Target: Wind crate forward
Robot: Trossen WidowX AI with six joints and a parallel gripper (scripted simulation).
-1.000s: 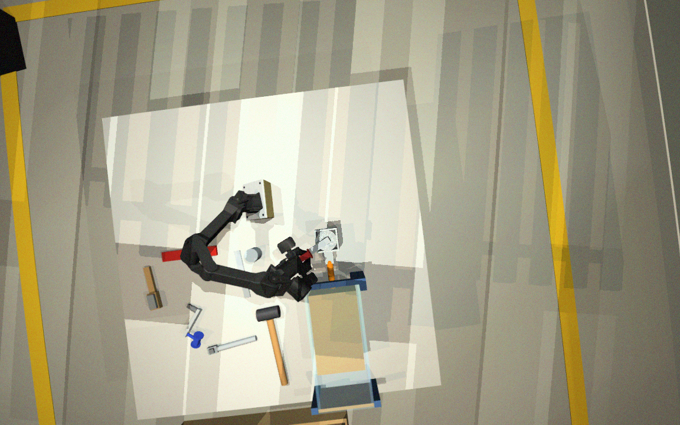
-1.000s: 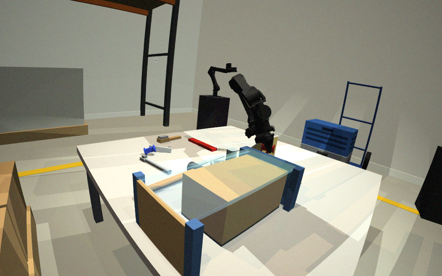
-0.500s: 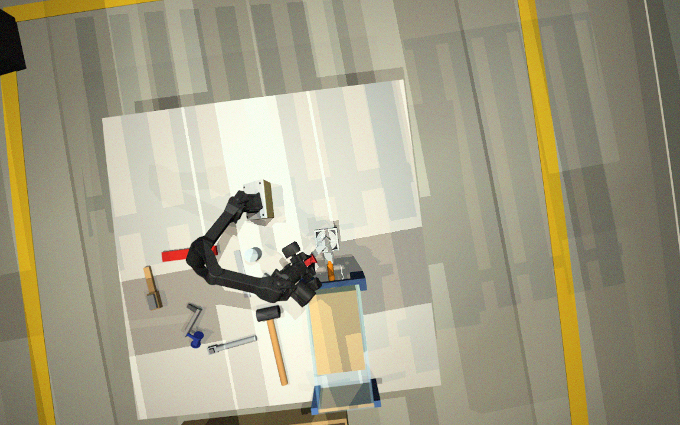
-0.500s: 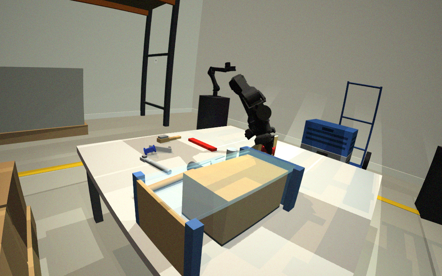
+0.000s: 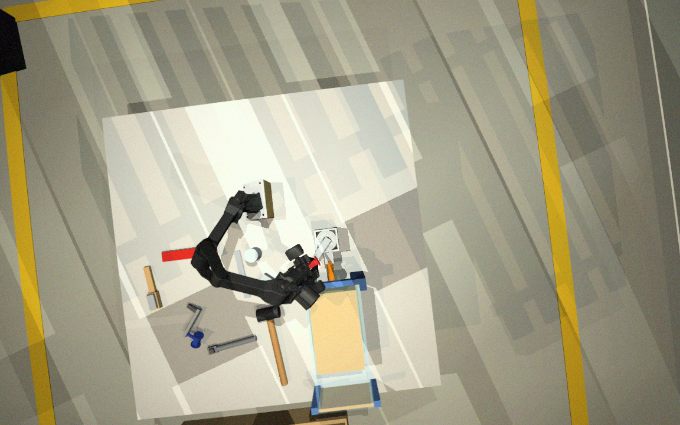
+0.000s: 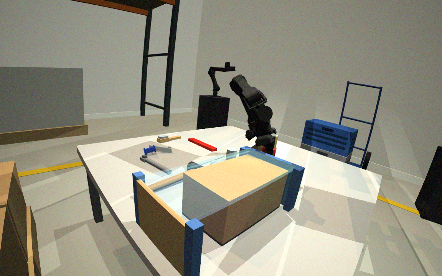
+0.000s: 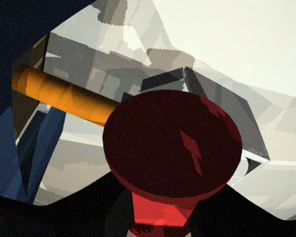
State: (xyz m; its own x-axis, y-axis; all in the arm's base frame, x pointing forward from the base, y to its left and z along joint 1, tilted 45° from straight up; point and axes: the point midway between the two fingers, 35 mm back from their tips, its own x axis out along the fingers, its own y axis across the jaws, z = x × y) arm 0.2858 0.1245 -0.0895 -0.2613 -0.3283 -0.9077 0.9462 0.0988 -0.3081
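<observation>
The red-knobbed winch handle lies 3 cm below my gripper tip, 2 cm behind it and 1 cm to the left of it. Round my gripper tip: grey block 23 cm to the right, 11 cm below, 6 cm ahead; then winch 10 cm below, 8 cm behind, 5 cm to the left; then red knob 1 cm to the right.
</observation>
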